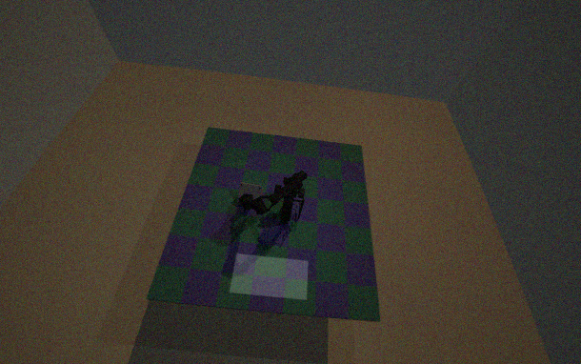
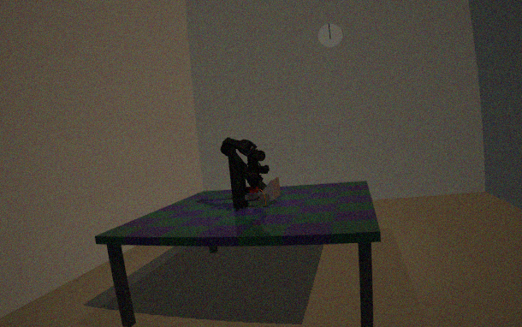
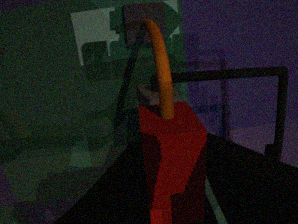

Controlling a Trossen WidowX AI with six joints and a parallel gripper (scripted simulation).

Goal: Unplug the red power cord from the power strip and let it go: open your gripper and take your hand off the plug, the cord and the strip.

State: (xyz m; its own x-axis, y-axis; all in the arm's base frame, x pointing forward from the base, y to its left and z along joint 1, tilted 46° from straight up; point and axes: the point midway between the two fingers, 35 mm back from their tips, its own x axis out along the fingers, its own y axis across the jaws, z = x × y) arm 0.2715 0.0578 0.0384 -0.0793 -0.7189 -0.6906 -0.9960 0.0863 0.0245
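My gripper tip is now 30 mm to the left of the red plug. Also, from my gripper tip: dark upright post: 10 mm behind, 130 mm to the right, 50 mm above.
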